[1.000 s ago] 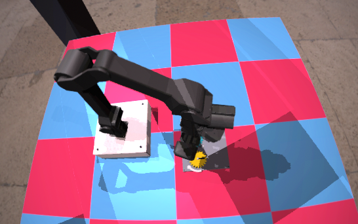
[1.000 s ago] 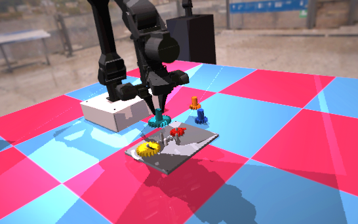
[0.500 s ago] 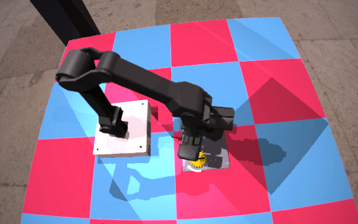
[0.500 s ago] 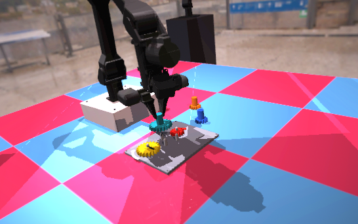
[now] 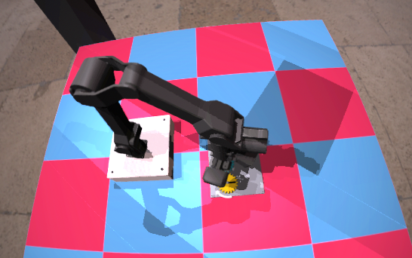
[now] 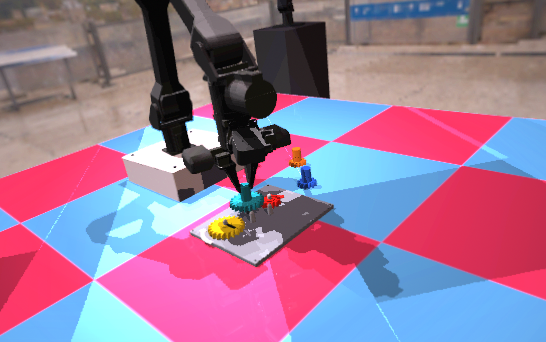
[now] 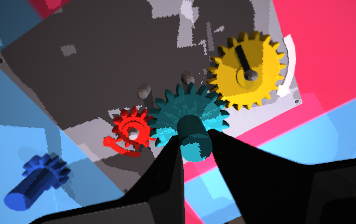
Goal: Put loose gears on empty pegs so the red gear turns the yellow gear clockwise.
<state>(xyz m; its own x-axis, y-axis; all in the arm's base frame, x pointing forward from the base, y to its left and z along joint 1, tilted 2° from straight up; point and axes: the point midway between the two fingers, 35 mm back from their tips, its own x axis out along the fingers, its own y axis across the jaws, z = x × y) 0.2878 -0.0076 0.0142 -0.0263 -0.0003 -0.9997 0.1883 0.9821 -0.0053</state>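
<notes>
Right now the red gear is 50 mm to the left of my gripper tip and 40 mm below it. Round my gripper tip: teal gear 10 mm below; then yellow striped gear 20 mm ahead, 60 mm to the right, 40 mm below; then blue gear 10 mm behind, 160 mm to the left, 40 mm below.
</notes>
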